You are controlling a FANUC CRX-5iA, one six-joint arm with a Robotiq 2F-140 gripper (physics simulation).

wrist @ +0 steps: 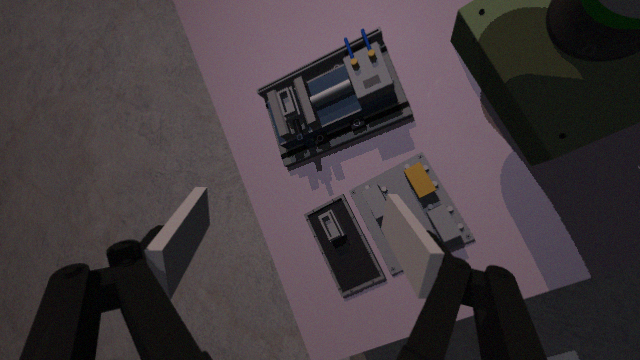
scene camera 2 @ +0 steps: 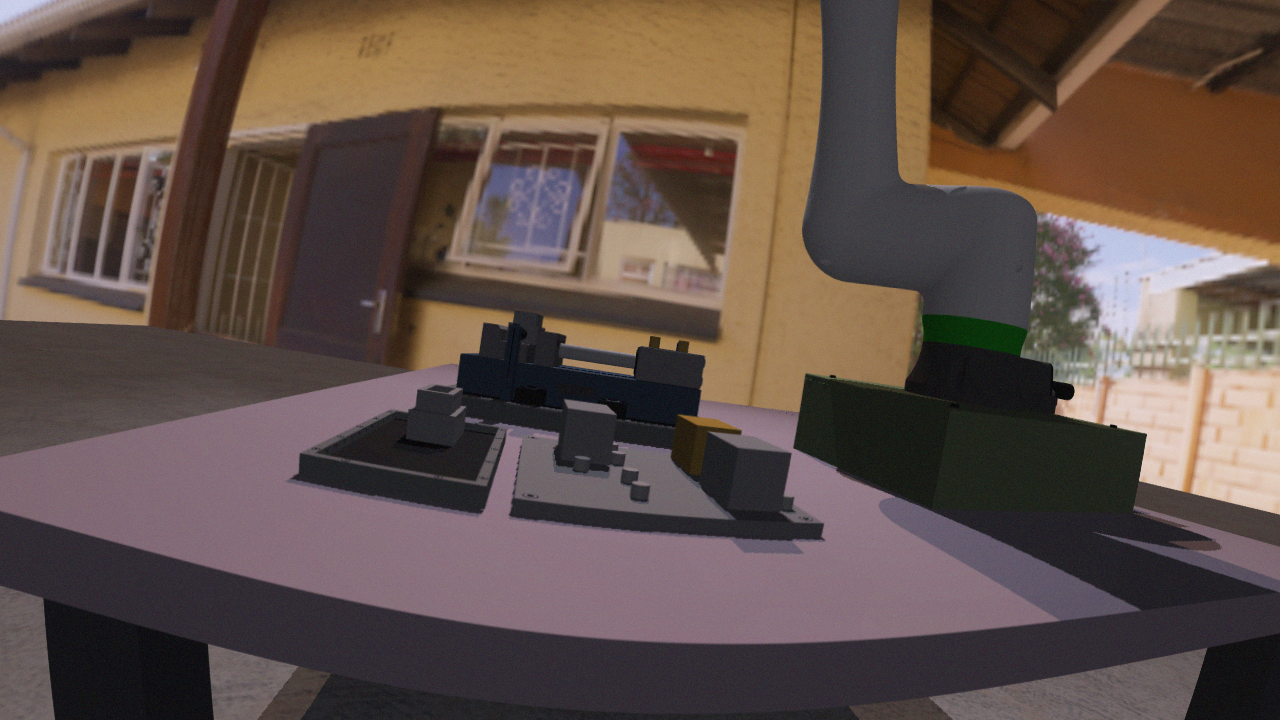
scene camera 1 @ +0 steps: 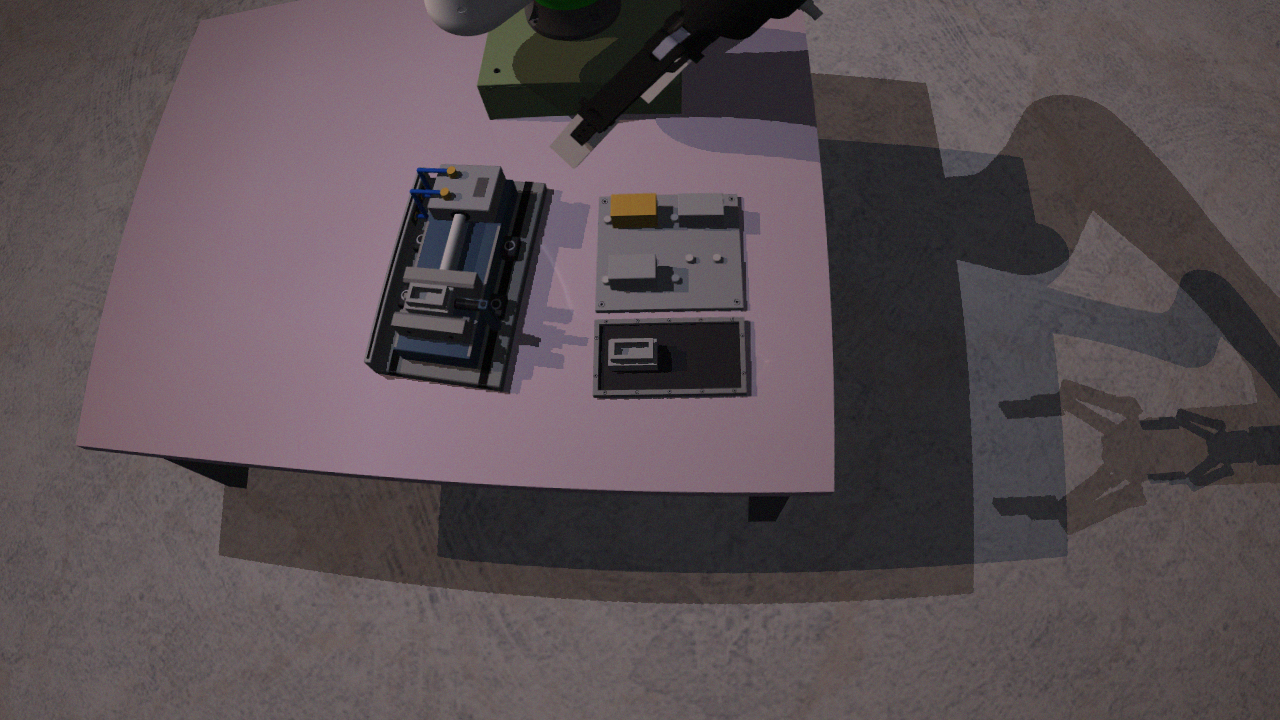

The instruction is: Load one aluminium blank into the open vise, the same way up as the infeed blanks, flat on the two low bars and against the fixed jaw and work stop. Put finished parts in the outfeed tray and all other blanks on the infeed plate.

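Pixels of known places: gripper, fingertip midpoint: [wrist: 299,209]; arm's base, origin of the base link: [wrist: 607,11] [scene camera 2: 963,400] [scene camera 1: 573,7].
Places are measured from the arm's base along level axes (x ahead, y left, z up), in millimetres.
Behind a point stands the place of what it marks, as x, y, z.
The vise [scene camera 1: 458,241] @(420, -72, -12) [scene camera 2: 581,385] @(435, -25, -45) [wrist: 332,92] @(422, -74, -7) stands left of the infeed plate [scene camera 1: 666,295] @(437, 200, -83) [scene camera 2: 572,497] @(414, 280, -83) [wrist: 395,181] @(370, 126, -83). A pocketed grey part [scene camera 1: 427,294] @(506, -87, 10) [wrist: 286,101] @(513, -90, 10) sits between its jaws, pocket up; contact with the jaws is unclear. Two grey blanks [scene camera 1: 631,266] @(418, 154, -47) [scene camera 1: 700,205] @(318, 230, -47) [scene camera 2: 586,431] @(415, 184, -61) [scene camera 2: 756,470] @(315, 260, -59) [wrist: 445,224] @(315, 233, -47) and an orange block [scene camera 1: 633,207] @(332, 143, -47) [scene camera 2: 702,443] @(334, 173, -60) [wrist: 420,180] @(326, 143, -47) stand on the plate. A pocketed part [scene camera 1: 632,351] @(524, 170, -64) [scene camera 2: 435,420] @(518, 200, -69) [wrist: 331,226] @(524, 173, -64) is in the outfeed tray [scene camera 1: 707,358] @(515, 262, -85) [scene camera 2: 393,488] @(502, 309, -88) [wrist: 352,265] @(513, 262, -85). My gripper [scene camera 1: 617,113] @(436, 161, 316) [wrist: 299,209] @(436, 161, 316) is open and empty, high above the table; one finger partly hides the plate in the wrist view.
The green robot base [scene camera 1: 581,98] @(155, 39, -45) [scene camera 2: 1029,456] @(34, 169, -41) [wrist: 500,80] @(154, 33, -10) stands behind the vise and plate. Two blue hoses [scene camera 1: 434,170] @(330, -125, 18) [wrist: 348,46] @(362, -132, 19) rise at the vise's rear. Short pins [scene camera 1: 716,257] @(379, 258, -75) [scene camera 2: 640,489] @(378, 263, -77) stick up from the plate. A dark stop rod [scene camera 1: 469,304] @(512, -29, 5) is beside the vise part.
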